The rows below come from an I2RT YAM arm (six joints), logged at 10 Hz.
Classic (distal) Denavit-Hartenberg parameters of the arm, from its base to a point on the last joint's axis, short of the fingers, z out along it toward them. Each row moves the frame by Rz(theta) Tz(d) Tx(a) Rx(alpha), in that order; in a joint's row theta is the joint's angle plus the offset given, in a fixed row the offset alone. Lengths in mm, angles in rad.
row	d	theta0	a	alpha
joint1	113.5	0	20	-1.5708
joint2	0	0	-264	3.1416
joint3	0	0.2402	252.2	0
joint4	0	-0.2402	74	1.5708
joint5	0	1.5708	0	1.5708
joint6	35.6	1.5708	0	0
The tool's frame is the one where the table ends.
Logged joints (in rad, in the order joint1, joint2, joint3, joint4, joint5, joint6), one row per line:
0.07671 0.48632 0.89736 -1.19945 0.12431 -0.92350
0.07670 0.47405 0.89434 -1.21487 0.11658 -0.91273
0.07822 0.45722 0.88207 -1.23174 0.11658 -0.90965
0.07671 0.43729 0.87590 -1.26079 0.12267 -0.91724
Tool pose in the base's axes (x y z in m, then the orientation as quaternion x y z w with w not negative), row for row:
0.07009 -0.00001 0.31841 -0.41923 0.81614 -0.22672 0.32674
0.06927 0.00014 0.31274 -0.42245 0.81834 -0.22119 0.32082
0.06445 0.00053 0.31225 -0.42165 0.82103 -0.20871 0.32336
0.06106 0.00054 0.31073 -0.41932 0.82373 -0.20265 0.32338
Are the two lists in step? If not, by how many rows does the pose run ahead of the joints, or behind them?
The pose runs 2 rows behind the joints: the pose in row i belongs to the joints in row i - 2.
